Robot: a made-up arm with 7 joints.
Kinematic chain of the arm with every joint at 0, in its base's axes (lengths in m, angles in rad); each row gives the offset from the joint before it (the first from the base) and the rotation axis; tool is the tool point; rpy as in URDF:
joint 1: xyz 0 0 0.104 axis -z
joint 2: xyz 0 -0.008 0.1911 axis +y
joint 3: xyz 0 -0.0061 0.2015 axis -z
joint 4: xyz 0 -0.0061 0.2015 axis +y
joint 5: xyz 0 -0.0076 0.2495 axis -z
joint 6: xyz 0 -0.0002 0.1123 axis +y
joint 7: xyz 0 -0.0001 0.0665 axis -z
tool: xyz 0 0 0 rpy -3.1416 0 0
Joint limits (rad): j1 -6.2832..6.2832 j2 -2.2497..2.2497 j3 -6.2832..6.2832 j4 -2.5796..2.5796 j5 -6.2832..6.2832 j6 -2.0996..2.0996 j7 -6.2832..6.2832
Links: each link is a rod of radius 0.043 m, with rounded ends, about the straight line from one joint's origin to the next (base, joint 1, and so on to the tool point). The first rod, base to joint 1, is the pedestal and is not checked.
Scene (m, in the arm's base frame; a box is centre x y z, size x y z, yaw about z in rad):
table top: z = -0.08
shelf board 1: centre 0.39 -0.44 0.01 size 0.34 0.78 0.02 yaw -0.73
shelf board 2: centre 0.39 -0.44 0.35 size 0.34 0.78 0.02 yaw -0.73
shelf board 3: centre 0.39 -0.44 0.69 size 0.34 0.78 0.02 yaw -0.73
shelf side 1: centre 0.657 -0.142 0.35 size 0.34 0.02 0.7 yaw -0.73
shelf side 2: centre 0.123 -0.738 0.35 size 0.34 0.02 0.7 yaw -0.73
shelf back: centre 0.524 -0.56 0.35 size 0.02 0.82 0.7 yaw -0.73
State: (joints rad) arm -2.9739 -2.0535 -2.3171 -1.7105 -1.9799 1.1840 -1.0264
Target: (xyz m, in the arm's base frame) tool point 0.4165 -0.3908 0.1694
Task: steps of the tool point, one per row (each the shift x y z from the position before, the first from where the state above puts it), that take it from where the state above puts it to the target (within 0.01 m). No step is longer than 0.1 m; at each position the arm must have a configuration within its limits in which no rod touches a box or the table.
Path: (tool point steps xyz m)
1: -0.0011 -0.0799 -0.0534
2: -0.0202 -0.0798 -0.0536
3: -0.0406 -0.0729 -0.0487
4: -0.0340 -0.0740 -0.0084
5: -0.0468 -0.0592 -0.0060
6: -0.0552 -0.0430 -0.0036
7: -0.0588 -0.0264 -0.0015
8: 0.0652 -0.0579 0.0012
9: 0.0606 -0.0557 0.0047
10: 0.0554 -0.0509 0.0018
11: 0.0507 -0.0430 -0.0077

